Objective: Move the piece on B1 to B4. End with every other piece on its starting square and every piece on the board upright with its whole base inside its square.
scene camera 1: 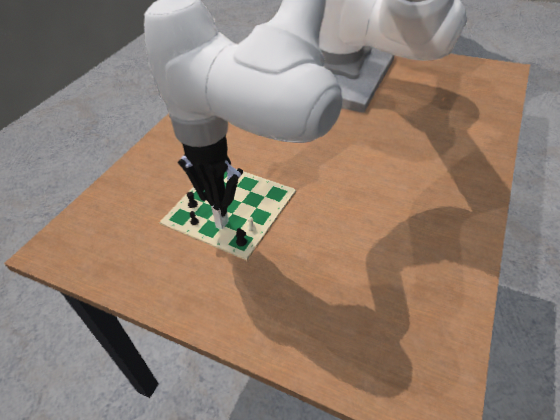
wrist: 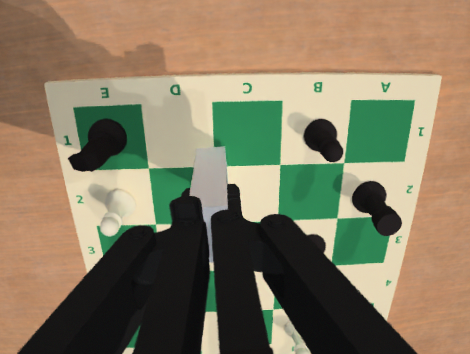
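Where they show: gripper, fingertip midpoint: [scene camera 1: 222,224] [wrist: 213,169]; arm's base at its link origin: [scene camera 1: 335,58].
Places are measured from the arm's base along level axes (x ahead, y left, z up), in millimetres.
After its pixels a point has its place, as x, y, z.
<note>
The black piece on B1 [scene camera 1: 194,218] {709, -99, -19} [wrist: 321,135] {712, -101, -21} stands upright on its pale square. My gripper [scene camera 1: 220,218] {698, -40, -27} [wrist: 213,169] {698, -40, -27} is shut with nothing between the fingers. Its tips are above the board around C2 and D2, to the side of the B1 piece and apart from it. The green-and-cream board [scene camera 1: 204,239] {744, -59, -33} [wrist: 247,88] {740, -65, -33} lies flat on the table. B4 is mostly hidden behind the fingers in the wrist view. A black piece on B3 [wrist: 317,244] {637, -97, -26} is partly hidden by a finger.
A black piece stands on A2 [scene camera 1: 191,200] {668, -129, -15} [wrist: 370,197] {669, -129, -22}, a taller black piece on E1 [scene camera 1: 241,237] {728, 20, -12} [wrist: 106,137] {729, 10, -16}, and a white piece on E2 [scene camera 1: 251,224] {685, 22, -19} [wrist: 119,204] {686, 17, -23}. Part of a white piece [wrist: 296,338] {561, -79, -19} shows around B5. The wooden table [scene camera 1: 325,240] {658, 174, -39} surrounds the board.
</note>
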